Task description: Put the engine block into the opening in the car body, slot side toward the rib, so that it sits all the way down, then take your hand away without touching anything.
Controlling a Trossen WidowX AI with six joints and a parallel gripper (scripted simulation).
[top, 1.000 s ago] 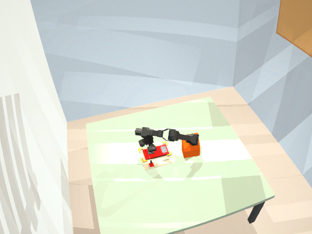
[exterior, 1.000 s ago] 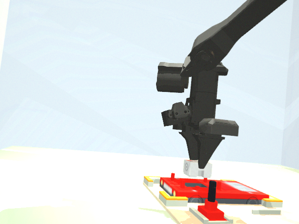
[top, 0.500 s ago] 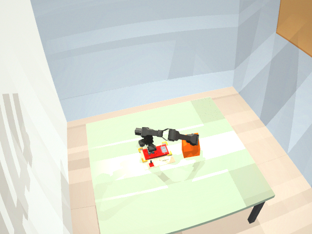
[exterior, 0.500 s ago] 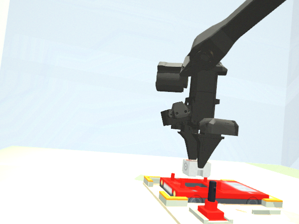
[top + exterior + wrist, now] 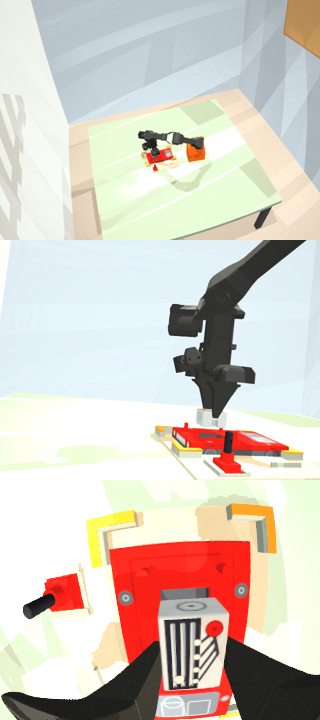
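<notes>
Right now my gripper tip is 1 cm above the engine block.
</notes>
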